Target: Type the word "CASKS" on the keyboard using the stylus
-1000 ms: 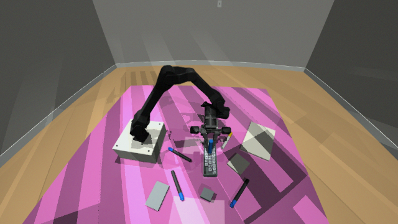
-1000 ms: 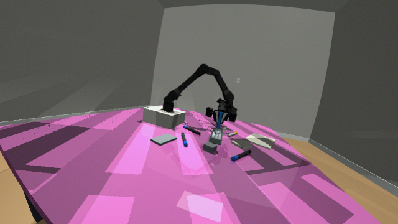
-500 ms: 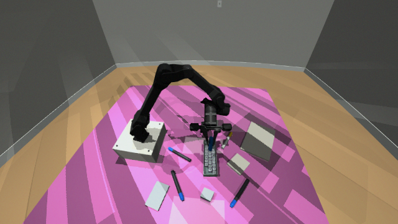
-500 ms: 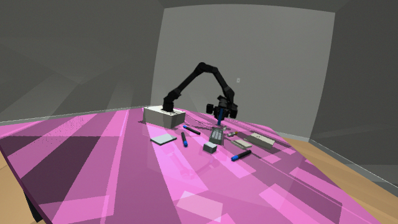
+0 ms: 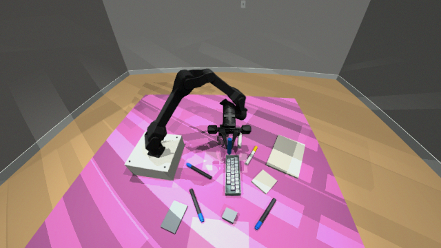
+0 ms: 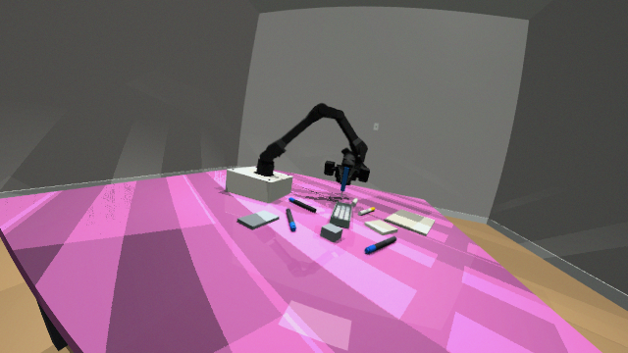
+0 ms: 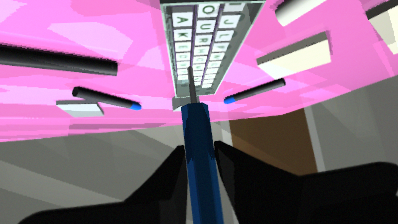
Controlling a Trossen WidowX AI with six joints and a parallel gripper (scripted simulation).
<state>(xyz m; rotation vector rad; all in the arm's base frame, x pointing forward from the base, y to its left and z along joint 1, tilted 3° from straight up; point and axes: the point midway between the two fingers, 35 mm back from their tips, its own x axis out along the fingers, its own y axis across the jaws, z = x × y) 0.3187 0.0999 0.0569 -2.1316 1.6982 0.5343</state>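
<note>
My gripper tip is now 5 cm short of the grey block, 24 cm to the left of it and 10 cm above it. The rest, counted from my gripper tip: stylus tip: 5 cm below; then blue stylus: 1 cm below; then white-and-yellow marker: 11 cm ahead, 8 cm to the left, 10 cm below.
</note>
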